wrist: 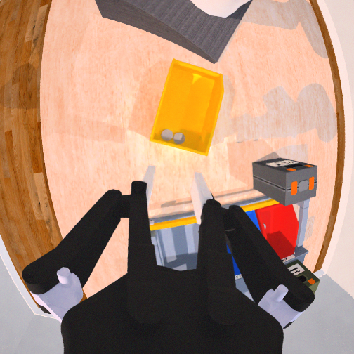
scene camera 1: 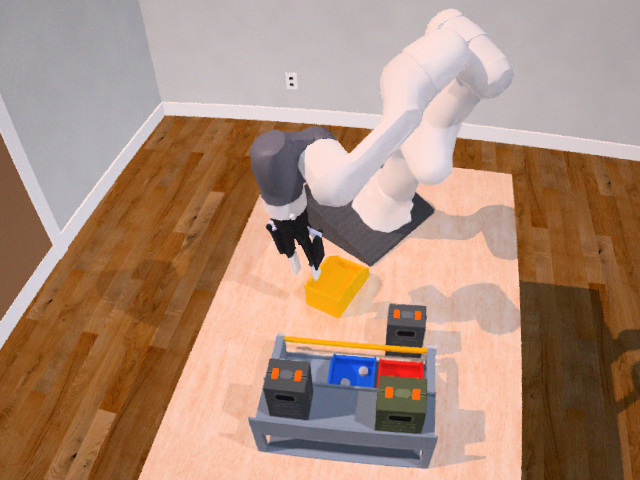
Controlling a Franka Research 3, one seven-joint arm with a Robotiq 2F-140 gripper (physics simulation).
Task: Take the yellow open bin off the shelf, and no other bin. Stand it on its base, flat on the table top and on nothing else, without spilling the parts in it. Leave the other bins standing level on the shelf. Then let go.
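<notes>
The yellow open bin (scene camera 1: 338, 281) (wrist: 189, 105) stands upright on its base on the table top (scene camera 1: 248, 330) (wrist: 90, 165), between the robot base and the shelf. Two round grey parts (wrist: 172, 136) lie inside it, at its end nearest the gripper in the wrist view. My gripper (scene camera 1: 306, 269) (wrist: 173, 179) is part open and empty, its fingertips just beside the bin and apart from it in the wrist view. The blue bin (scene camera 1: 353, 365) and the red bin (scene camera 1: 400, 367) (wrist: 281, 225) sit side by side, level on the grey-blue shelf (scene camera 1: 338, 429) (wrist: 302, 227). Grey parts show in the blue bin.
A yellow rail (scene camera 1: 356, 344) (wrist: 175, 226) runs along the shelf's top edge. A dark grey case (scene camera 1: 406, 333) (wrist: 285, 180) stands behind the shelf's right end. Another dark case (scene camera 1: 287, 395) and a green case (scene camera 1: 401, 408) (wrist: 311, 281) stand at the shelf's front. The robot's dark base plate (scene camera 1: 351, 232) is behind the bin.
</notes>
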